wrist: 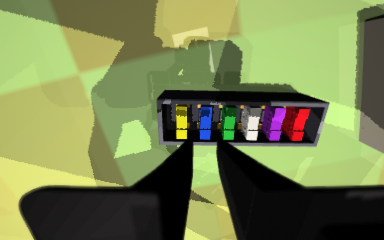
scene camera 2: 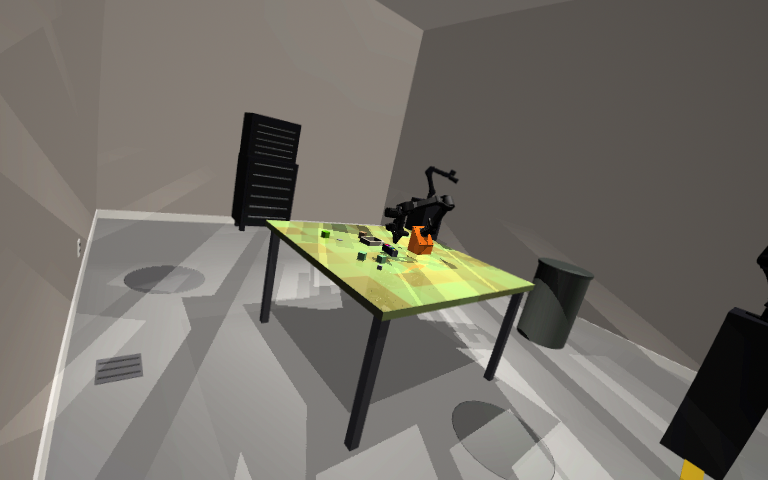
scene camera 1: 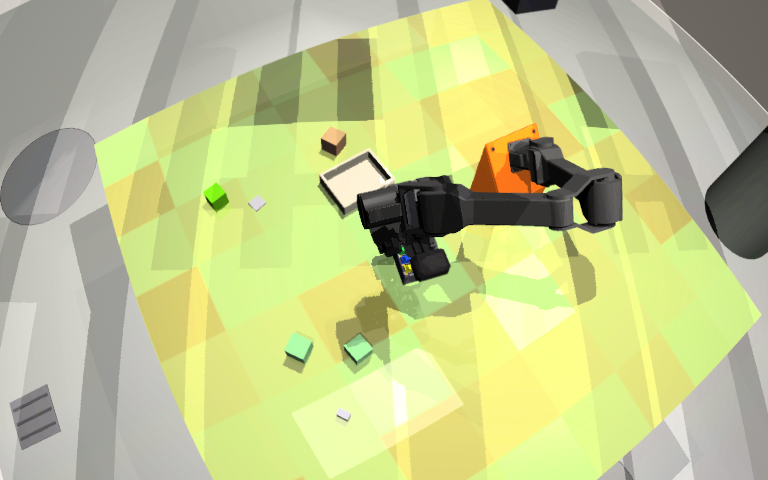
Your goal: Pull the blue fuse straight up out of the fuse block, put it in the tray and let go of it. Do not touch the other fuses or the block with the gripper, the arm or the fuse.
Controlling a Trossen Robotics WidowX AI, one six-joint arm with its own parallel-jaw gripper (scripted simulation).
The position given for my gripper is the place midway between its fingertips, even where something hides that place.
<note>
I see my gripper (scene camera 1: 411, 250), a cream tray (scene camera 1: 363, 172) and a red fuse (wrist: 293, 123).
My gripper shows as well in the wrist view (wrist: 204, 146).
</note>
